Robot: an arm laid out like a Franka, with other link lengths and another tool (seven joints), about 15 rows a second.
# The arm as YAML. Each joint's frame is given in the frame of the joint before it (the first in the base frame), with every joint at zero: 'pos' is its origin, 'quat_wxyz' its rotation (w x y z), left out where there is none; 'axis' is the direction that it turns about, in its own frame. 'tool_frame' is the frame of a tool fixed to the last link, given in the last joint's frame.
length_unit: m
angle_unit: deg
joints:
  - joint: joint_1
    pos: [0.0, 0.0, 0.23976]
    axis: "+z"
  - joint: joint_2
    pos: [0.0, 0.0, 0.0]
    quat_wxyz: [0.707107, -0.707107, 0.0, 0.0]
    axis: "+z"
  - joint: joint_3
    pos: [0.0, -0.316, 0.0]
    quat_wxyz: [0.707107, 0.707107, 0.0, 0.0]
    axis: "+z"
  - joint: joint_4
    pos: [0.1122, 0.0, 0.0]
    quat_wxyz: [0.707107, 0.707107, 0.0, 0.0]
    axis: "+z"
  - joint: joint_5
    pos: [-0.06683, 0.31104, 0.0]
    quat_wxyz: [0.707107, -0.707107, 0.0, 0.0]
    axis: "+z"
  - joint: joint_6
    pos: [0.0, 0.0, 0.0]
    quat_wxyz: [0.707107, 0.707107, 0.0, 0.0]
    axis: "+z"
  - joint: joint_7
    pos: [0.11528, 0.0, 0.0]
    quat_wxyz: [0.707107, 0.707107, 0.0, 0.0]
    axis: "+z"
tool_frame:
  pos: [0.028, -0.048, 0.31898]
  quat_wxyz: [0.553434, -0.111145, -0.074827, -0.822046]
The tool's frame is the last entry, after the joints.
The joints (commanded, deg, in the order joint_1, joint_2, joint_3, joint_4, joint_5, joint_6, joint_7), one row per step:
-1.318, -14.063, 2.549, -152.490, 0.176, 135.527, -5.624
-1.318, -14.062, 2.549, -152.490, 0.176, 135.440, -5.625
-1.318, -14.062, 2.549, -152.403, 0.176, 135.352, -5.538
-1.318, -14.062, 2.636, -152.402, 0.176, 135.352, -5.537
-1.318, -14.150, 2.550, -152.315, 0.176, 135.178, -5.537
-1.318, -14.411, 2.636, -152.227, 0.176, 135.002, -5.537
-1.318, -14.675, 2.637, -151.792, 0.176, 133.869, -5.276
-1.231, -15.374, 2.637, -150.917, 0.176, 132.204, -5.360
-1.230, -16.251, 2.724, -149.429, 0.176, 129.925, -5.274
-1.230, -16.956, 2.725, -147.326, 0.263, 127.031, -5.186
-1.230, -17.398, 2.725, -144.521, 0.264, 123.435, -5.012
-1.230, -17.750, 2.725, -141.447, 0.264, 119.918, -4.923
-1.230, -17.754, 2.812, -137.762, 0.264, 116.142, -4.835
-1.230, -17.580, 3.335, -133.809, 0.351, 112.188, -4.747
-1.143, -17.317, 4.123, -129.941, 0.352, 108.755, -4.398
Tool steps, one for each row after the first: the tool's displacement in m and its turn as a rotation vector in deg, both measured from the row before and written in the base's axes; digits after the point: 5 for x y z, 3 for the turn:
-0.00050, -0.00001, -0.00019, -0.001, 0.088, 0.000
0.00036, -0.00002, 0.00038, -0.004, 0.000, -0.087
-0.00008, 0.00054, -0.00002, -0.021, -0.001, 0.083
0.00015, -0.00054, 0.00086, 0.018, -0.001, -0.084
0.00051, 0.00051, 0.00204, -0.029, -0.172, 0.083
-0.00153, -0.00014, 0.00236, -0.033, 0.431, -0.265
0.00016, 0.00062, 0.00733, -0.025, 0.092, 0.165
0.00237, 0.00056, 0.01155, -0.061, -0.086, -0.006
0.00322, 0.00039, 0.01360, 0.033, 0.086, -0.147
0.00365, 0.00023, 0.01547, -0.028, 0.347, -0.173
0.00501, 0.00034, 0.01734, -0.015, 0.090, -0.082
0.00636, 0.00105, 0.01907, -0.026, 0.087, 0.008
0.00532, 0.00448, 0.01965, -0.074, 0.179, 0.388
0.00605, 0.00683, 0.01953, -0.227, -0.172, 0.518

